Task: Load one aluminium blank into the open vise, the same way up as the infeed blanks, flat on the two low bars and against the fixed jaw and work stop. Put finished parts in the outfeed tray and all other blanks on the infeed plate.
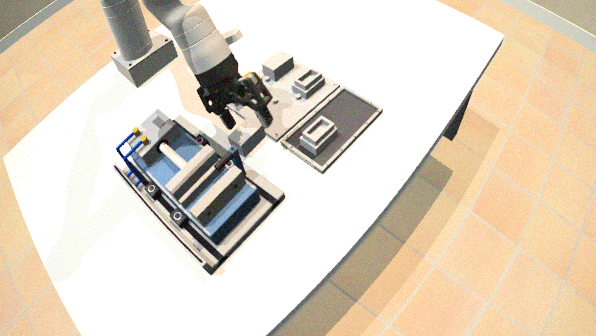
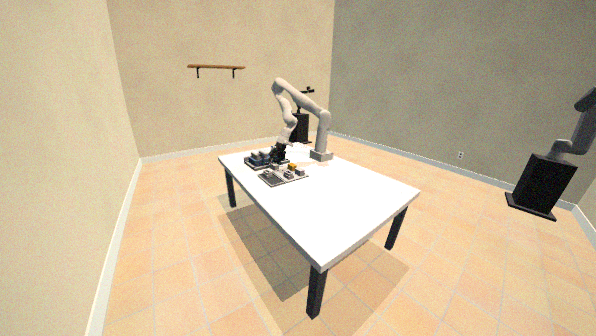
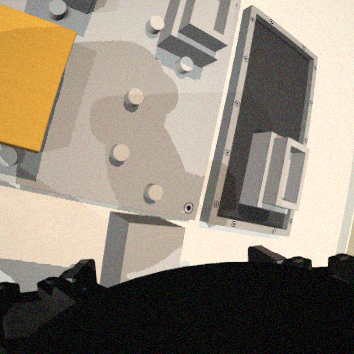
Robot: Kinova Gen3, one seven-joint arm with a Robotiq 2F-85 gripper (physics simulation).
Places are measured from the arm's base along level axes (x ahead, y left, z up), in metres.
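Pixels of known places: gripper, between the fingertips: (image 1: pixel 249 126) (image 2: pixel 274 163); arm's base, origin of its link: (image 1: pixel 137 50) (image 2: pixel 319 150).
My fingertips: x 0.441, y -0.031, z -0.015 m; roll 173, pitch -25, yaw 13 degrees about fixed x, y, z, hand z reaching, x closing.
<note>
For each thing: its top centre in the pictures, then the offset to it from my fingertips.
- vise, centre of its top: (image 1: pixel 174 157) (image 2: pixel 266 150) 0.035 m back, 0.145 m right, 0.051 m up
- work stop, centre of its top: (image 1: pixel 222 159) 0.038 m ahead, 0.098 m right, 0.048 m up
- infeed plate, centre of its top: (image 3: pixel 119 51) (image 1: pixel 279 91) (image 2: pixel 289 173) 0.037 m back, 0.126 m left, 0.040 m down
- orange block, centre of its top: (image 3: pixel 17 75) (image 2: pixel 292 164) 0.091 m back, 0.086 m left, 0.004 m down
- similar pocketed part, centre of its top: (image 3: pixel 293 174) (image 1: pixel 318 128) 0.102 m ahead, 0.066 m left, 0.007 m down
My gripper (image 1: pixel 247 123) (image 2: pixel 278 160) (image 3: pixel 172 270) is open and empty, above a plain grey block (image 1: pixel 250 142) (image 3: pixel 150 250) that lies on the table between vise and infeed plate. The vise (image 1: pixel 242 207) (image 2: pixel 259 160) is open; no blank shows between its jaws. The work stop (image 1: pixel 227 157) is at the jaw gap. On the infeed plate (image 1: pixel 300 106) (image 3: pixel 195 130) are an orange block (image 2: pixel 292 166) (image 3: pixel 35 80), a plain grey block (image 1: pixel 278 66) (image 2: pixel 300 171) and a pocketed, stepped part (image 1: pixel 308 84) (image 3: pixel 202 30). A similar pocketed part (image 1: pixel 318 135) (image 3: pixel 275 170) sits in the outfeed tray (image 1: pixel 350 145) (image 3: pixel 232 125).
Short pegs (image 3: pixel 135 96) stand up from the infeed plate. Blue handles with yellow ends (image 1: pixel 144 140) rise at the vise's left side. The robot's base block (image 1: pixel 155 62) stands behind the vise. The outfeed tray adjoins the infeed plate on the table-edge side.
</note>
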